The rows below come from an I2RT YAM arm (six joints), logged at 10 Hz.
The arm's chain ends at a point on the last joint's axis. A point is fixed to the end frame.
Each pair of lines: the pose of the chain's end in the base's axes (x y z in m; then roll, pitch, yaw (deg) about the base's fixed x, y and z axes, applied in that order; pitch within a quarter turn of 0, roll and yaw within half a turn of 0), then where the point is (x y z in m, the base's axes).
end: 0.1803 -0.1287 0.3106 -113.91 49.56 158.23
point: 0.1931 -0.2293 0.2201
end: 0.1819 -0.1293 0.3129 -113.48 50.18 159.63
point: 0.1974 -0.2303 0.2233
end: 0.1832 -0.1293 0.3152 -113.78 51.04 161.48
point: 0.2037 -0.2299 0.2261
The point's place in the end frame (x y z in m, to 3 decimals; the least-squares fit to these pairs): 0.037 0.052 0.120
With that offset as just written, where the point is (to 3 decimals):
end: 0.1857 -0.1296 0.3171 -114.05 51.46 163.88
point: 0.211 -0.229 0.228
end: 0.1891 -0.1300 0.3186 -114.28 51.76 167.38
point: 0.222 -0.227 0.230
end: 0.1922 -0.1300 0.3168 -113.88 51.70 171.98
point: 0.232 -0.225 0.228
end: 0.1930 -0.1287 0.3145 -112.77 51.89 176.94
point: 0.240 -0.222 0.227
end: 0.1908 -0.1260 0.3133 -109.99 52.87 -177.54
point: 0.244 -0.219 0.230
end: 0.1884 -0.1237 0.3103 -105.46 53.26 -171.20
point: 0.247 -0.218 0.232
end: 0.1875 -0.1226 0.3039 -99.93 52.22 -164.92
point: 0.249 -0.219 0.231
